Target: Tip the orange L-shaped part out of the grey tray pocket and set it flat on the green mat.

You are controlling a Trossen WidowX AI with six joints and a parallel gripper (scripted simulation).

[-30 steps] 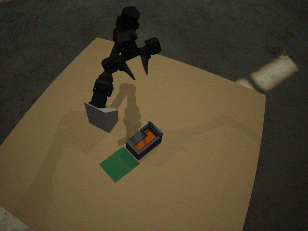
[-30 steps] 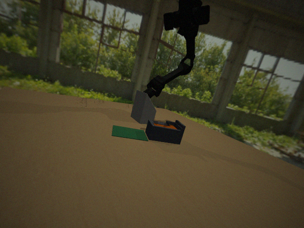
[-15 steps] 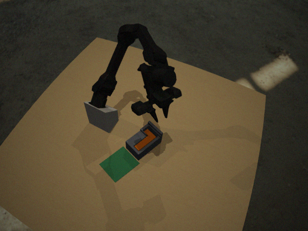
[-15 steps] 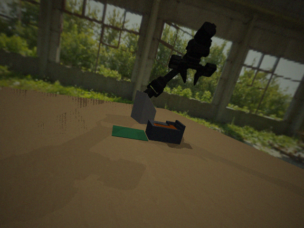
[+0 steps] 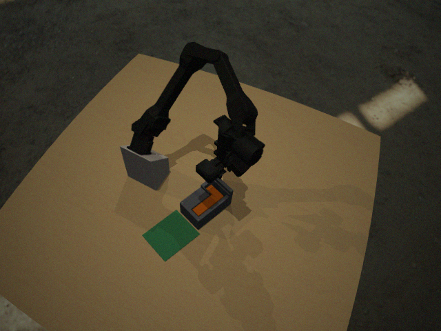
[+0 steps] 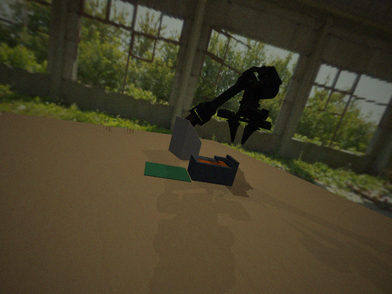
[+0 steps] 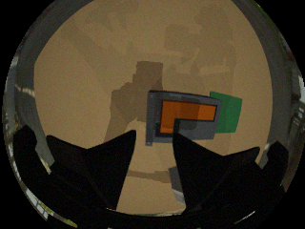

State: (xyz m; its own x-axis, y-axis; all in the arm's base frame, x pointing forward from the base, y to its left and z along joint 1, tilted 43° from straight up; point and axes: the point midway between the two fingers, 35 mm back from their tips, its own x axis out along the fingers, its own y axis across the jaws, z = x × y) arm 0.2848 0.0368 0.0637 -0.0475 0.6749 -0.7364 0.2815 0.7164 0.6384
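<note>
My gripper tip is now 10 cm above the orange L-shaped part, 5 cm to the left of it and 2 cm past it. Also, from my gripper tip: green mat: 21 cm to the right, 16 cm below, 7 cm behind; then tray: 16 cm below, 6 cm to the right, 2 cm behind.
</note>
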